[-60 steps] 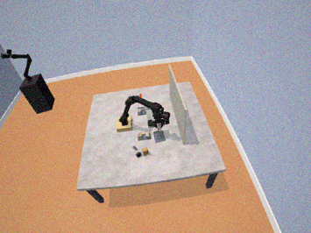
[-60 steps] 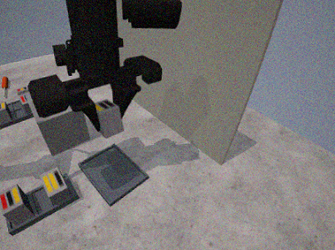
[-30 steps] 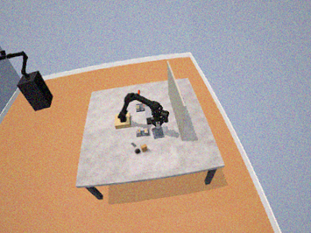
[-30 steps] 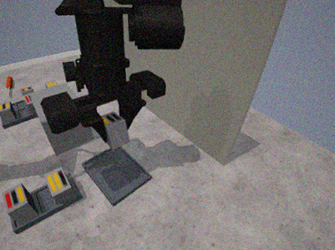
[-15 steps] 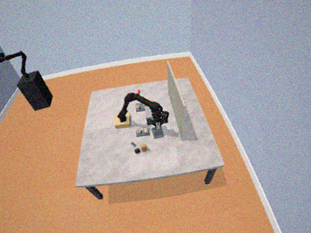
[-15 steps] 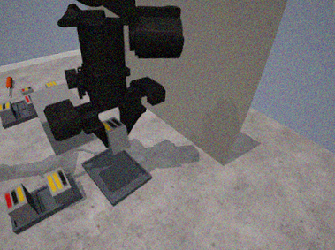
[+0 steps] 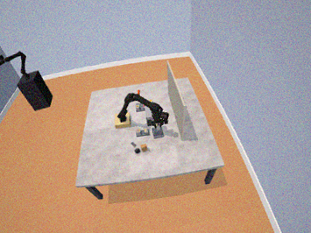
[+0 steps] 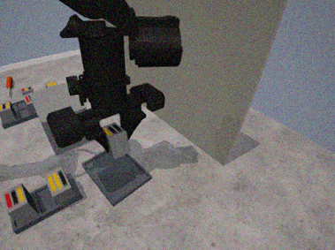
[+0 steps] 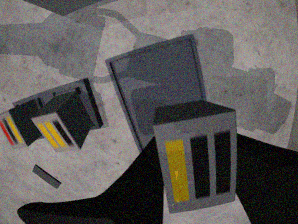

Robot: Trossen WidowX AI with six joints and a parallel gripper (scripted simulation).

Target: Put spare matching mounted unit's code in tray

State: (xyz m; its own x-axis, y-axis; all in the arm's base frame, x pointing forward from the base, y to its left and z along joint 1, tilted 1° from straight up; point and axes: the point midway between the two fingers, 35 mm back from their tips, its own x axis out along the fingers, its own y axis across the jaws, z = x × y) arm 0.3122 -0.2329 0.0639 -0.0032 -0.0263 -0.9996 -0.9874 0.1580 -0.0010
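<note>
My gripper tip is 1 cm past the flat grey tray, 1 cm to the right of it and 8 cm above it. From my gripper tip the other things lie so: mounted unit 2 cm behind, 23 cm to the left, 3 cm below; grey-brown panel 23 cm ahead, 19 cm to the left, 14 cm above.
</note>
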